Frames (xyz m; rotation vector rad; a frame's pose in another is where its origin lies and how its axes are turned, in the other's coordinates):
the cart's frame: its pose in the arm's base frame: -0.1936 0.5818 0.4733 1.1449 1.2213 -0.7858
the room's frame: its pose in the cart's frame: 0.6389 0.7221 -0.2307 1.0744 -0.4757 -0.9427
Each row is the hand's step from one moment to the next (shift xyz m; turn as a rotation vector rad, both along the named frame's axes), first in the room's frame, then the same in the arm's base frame.
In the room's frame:
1: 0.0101 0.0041 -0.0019 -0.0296 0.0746 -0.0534
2: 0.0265 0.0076 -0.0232 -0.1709 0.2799 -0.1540
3: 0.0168 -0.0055 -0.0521 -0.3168 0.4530 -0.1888
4: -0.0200 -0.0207 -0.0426 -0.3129 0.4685 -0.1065
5: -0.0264 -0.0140 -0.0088 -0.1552 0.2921 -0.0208
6: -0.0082 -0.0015 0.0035 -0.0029 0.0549 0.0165
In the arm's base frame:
1: -0.0039 -0.0027 -0.0100 0.0857 -0.0205 -0.0392
2: -0.0025 0.0071 -0.0352 0.3389 -0.1019 -0.0777
3: 0.0126 0.0363 -0.0394 0.5450 -0.2007 -0.0626
4: 0.0255 0.0446 -0.0014 0.5075 -0.2656 -0.0250
5: 0.0158 0.0183 0.0196 0.2652 -0.1979 -0.0184
6: 0.0031 -0.0005 0.0085 0.0211 -0.0523 -0.0108

